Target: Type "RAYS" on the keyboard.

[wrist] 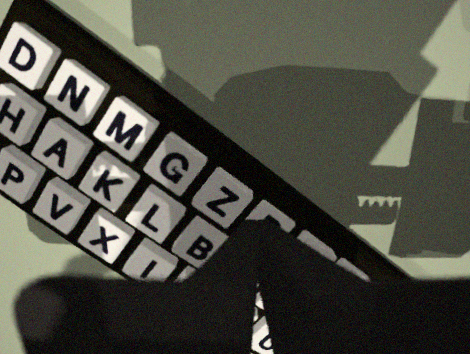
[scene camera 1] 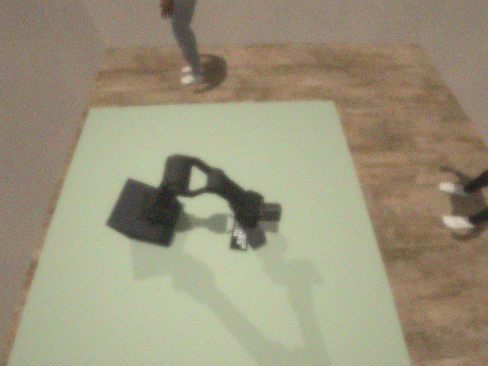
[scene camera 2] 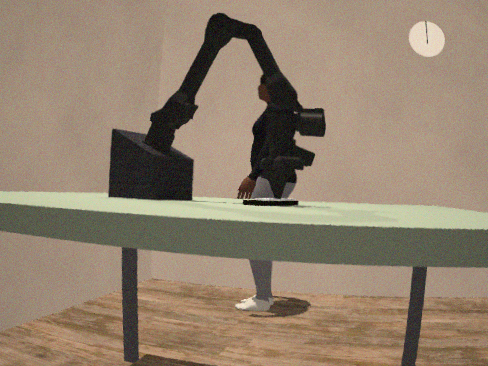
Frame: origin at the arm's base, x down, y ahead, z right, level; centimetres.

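Seen in the pictures: gripper, between the fingertips: (wrist: 255, 232) (scene camera 1: 245, 226) (scene camera 2: 277, 200); arm's base, origin of its link: (scene camera 1: 146, 211) (scene camera 2: 155, 146).
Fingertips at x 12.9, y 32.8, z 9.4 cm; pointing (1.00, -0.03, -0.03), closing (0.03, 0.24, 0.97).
Offsets run from my fingertips to a thing's top centre.
The keyboard {dy -1.1, dx -0.4, dz -1.3 cm} (scene camera 1: 239, 242) (scene camera 2: 254, 202) (wrist: 225, 150) is a black slab with pale letter keys, lying flat on the table. In the wrist view it slants down to the right. The A key {dy +1.2, dx -0.4, dz -6.9 cm} (wrist: 61, 150) shows at left, between H and K. Right of the Z key {dy +1.0, dx -0.4, dz -1.4 cm} (wrist: 223, 198), a key {dy +0.3, dx +0.0, dz +0.3 cm} (wrist: 275, 215) is mostly hidden by the fingers, and two more keys beyond are partly covered, their letters unreadable. The Y key cannot be made out. My gripper (scene camera 2: 278, 196) (wrist: 255, 232) is shut and empty, tips down at or just above the keys; contact is unclear.
The black arm base (scene camera 1: 145, 212) (scene camera 2: 150, 167) stands on the green table (scene camera 1: 280, 135) (scene camera 2: 75, 217), left of the keyboard. A person (scene camera 1: 185, 37) (scene camera 2: 261, 280) stands beyond the table. Another person's feet (scene camera 1: 457, 221) show at the right. The arm casts shadows across the table.
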